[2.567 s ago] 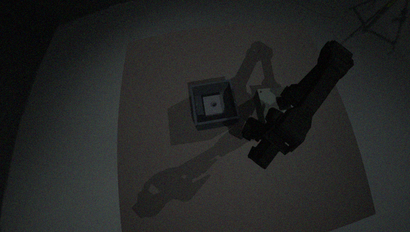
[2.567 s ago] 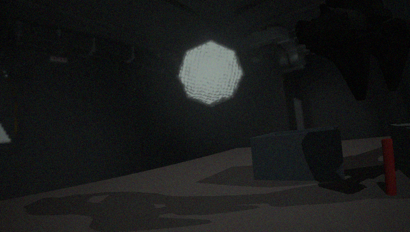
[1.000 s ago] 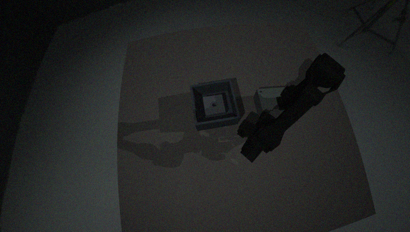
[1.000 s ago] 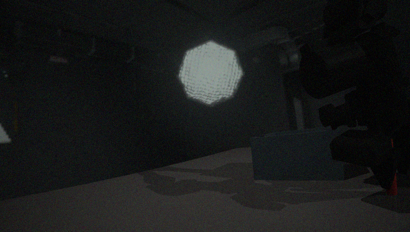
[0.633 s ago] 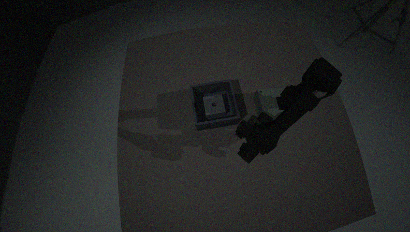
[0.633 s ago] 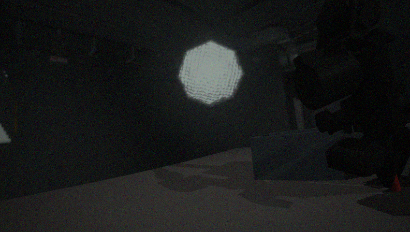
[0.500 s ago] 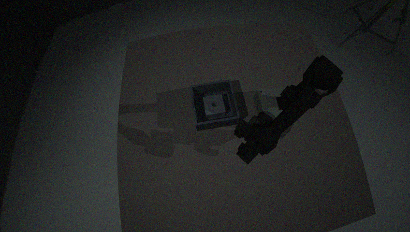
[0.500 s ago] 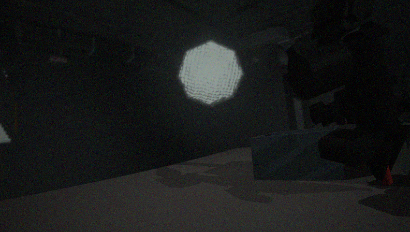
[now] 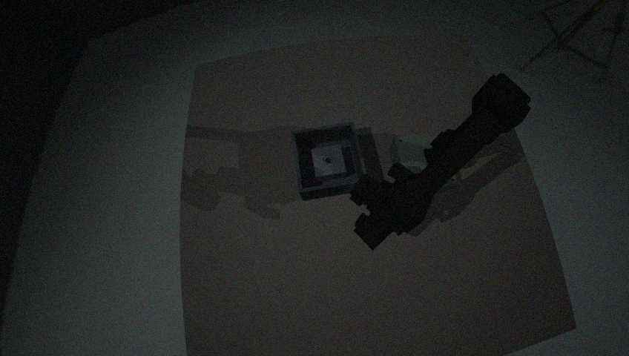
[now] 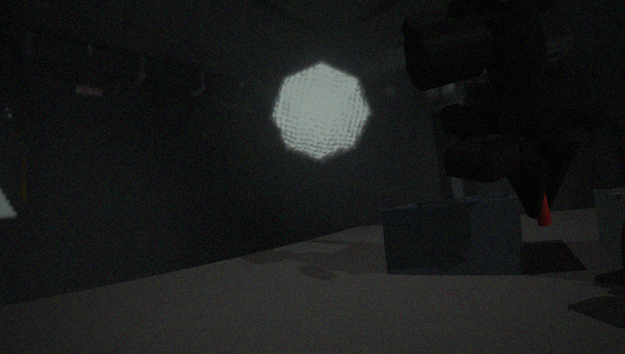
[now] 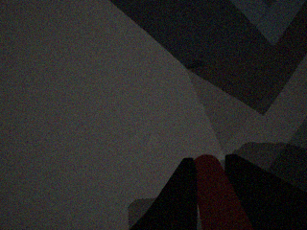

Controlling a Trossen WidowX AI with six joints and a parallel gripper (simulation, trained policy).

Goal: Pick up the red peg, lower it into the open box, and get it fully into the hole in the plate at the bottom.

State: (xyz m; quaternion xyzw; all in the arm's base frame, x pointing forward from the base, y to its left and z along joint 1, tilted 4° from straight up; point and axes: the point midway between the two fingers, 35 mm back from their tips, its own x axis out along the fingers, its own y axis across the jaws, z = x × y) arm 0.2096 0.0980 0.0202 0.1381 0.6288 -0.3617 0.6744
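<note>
Right now the pale plate is 11 cm ahead of my gripper tip, 14 cm to the right of it and 3 cm below it. Round my gripper tip: dark box (11 cm ahead, 14 cm to the right, 5 cm below); red peg (1 cm to the left, 3 cm above).
</note>
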